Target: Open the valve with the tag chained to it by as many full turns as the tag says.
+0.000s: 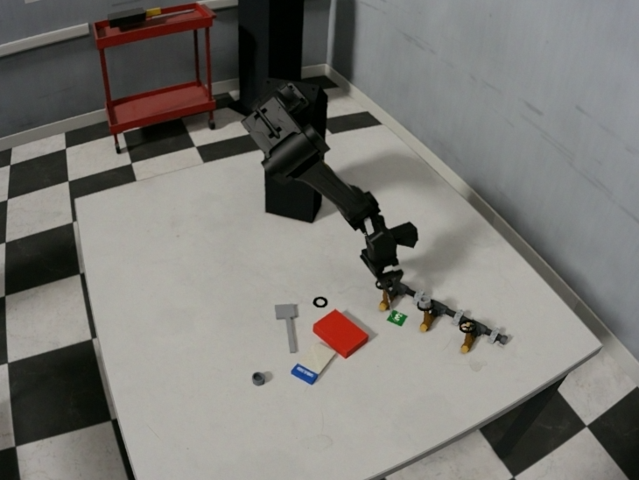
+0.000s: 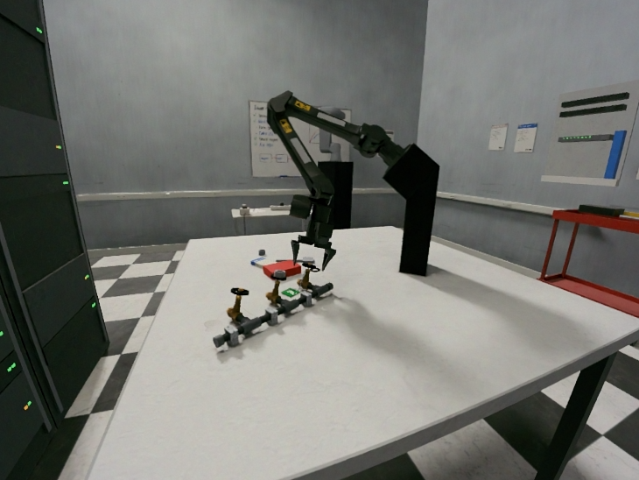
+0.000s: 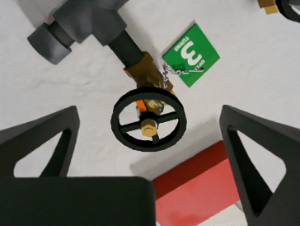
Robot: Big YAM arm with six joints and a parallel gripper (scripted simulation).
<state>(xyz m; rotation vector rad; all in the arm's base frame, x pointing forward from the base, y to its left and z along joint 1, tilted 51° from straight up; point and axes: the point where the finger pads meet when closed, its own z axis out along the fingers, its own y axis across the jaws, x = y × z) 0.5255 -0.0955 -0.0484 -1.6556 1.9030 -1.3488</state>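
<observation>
Right now the green tag is 7 cm ahead of my hand, 2 cm to the right of it and 8 cm below it. Also, from my hand: grey t-shaped tool 13 cm behind, 23 cm to the right, 8 cm below; then card 1 cm ahead, 28 cm to the right, 7 cm below; then red box 16 cm to the right, 7 cm below.
</observation>
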